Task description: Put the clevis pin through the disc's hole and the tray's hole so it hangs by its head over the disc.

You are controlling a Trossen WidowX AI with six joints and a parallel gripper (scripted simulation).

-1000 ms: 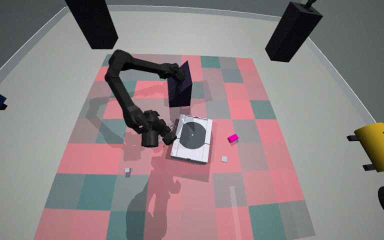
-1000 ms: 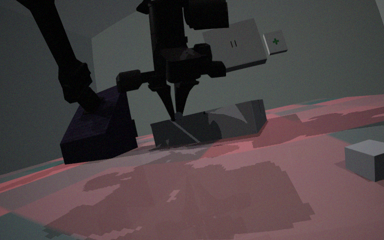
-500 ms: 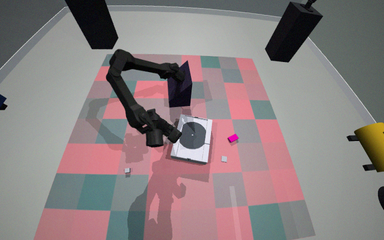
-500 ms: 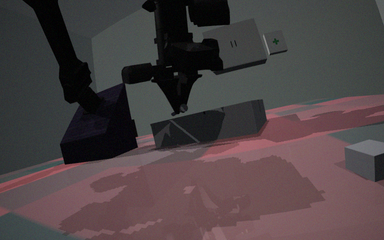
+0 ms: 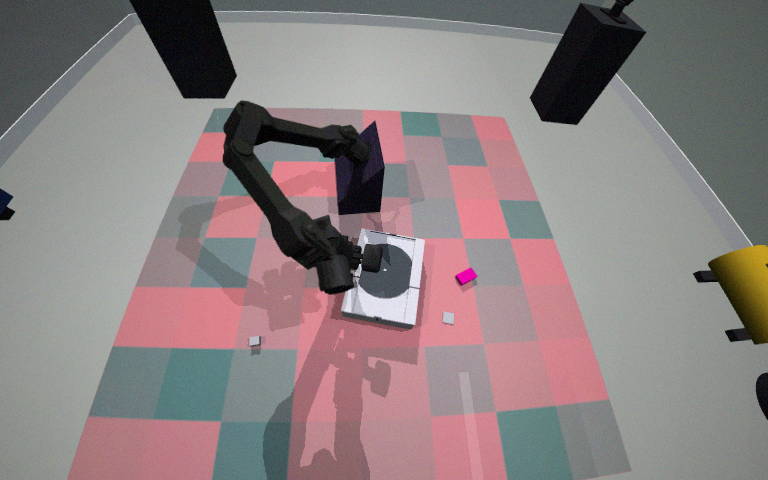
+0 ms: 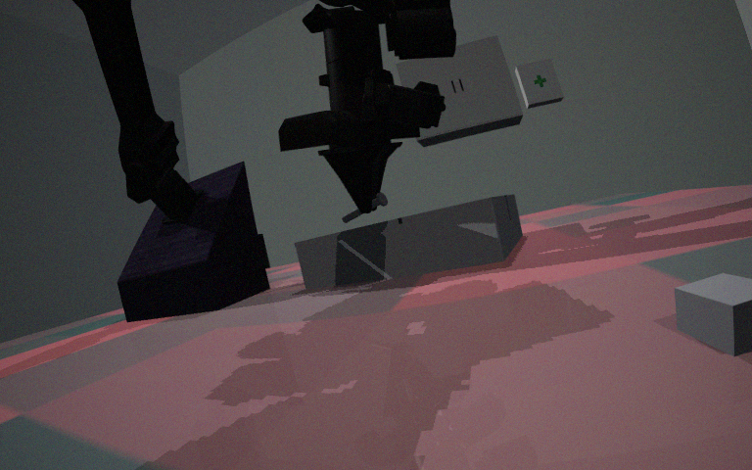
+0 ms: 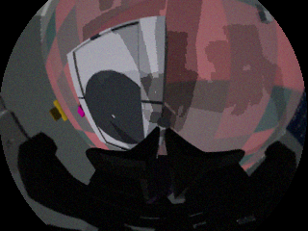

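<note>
The dark aluminium disc lies 90 mm to the left of my gripper tip, 20 mm below it and 10 mm ahead of it. Also, from my gripper tip: steel clevis pin 10 mm behind; grey cube 240 mm to the right, 200 mm ahead, 70 mm below; steel tray 100 mm to the left, 30 mm below, 20 mm ahead.
</note>
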